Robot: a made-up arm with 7 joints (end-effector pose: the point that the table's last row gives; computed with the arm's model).
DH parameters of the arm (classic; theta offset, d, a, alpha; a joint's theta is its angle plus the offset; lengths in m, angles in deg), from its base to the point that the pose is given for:
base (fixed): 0 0.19 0 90
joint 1: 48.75 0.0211 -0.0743 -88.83
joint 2: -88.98 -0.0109 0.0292 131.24
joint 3: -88.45 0.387 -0.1 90
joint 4: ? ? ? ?
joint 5: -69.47 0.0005 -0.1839 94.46
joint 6: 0 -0.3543 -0.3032 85.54
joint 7: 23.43 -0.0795 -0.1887 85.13
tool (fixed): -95.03 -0.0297 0 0
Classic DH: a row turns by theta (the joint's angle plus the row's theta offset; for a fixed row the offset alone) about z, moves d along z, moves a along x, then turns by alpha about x.
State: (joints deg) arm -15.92 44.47 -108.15 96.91 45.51 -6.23 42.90
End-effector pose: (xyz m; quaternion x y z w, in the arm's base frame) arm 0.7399 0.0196 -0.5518 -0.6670 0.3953 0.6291 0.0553
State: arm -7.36 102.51 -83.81 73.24 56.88 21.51 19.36
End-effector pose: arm 0.9825 0.2260 -0.0013 -0.9159 0.3243 0.2197 0.0878
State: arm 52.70 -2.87 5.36 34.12 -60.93 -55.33 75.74
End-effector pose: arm 0.3883 -0.1205 0.4878 -0.8343 -0.3259 0.2631 0.3585
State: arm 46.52 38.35 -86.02 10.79 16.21 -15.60 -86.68
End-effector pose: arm 0.8652 -0.0286 0.1931 0.0655 0.5275 0.4179 0.7368
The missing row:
joint 4: -90 -0.12 0.02 -90
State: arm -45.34 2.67 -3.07 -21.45 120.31 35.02 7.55
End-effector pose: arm -0.8765 -0.0109 -0.6098 0.7104 0.4548 -0.2047 0.4967
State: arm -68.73 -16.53 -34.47 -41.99 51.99 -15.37 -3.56
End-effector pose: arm -0.4609 -0.3755 -0.6249 0.6458 0.0706 -0.0567 0.7581
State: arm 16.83 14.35 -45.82 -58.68 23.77 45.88 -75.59
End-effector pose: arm 0.6466 -0.5605 -0.2663 0.7579 0.0047 0.2987 0.5799
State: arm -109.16 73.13 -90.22 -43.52 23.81 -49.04 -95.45
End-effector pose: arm -0.5458 0.1583 0.1136 -0.4974 -0.3591 -0.0214 0.7894
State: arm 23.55 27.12 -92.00 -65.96 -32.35 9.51 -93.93
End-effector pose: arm 0.6832 -0.2249 0.2989 0.4797 0.1046 0.7678 0.4116
